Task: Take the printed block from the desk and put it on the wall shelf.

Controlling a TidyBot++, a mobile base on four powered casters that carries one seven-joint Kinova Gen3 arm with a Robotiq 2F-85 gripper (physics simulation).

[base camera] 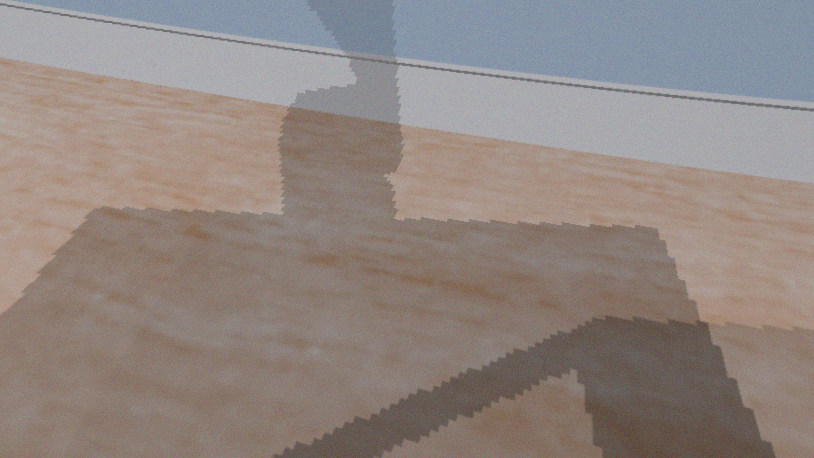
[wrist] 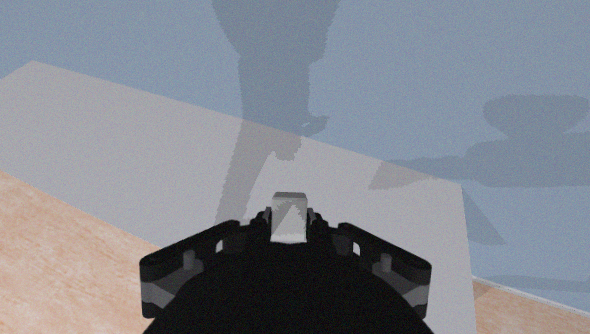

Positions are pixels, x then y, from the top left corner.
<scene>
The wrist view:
my gripper: 289, 216
printed block: 289, 209
wall shelf: 160, 169
</scene>
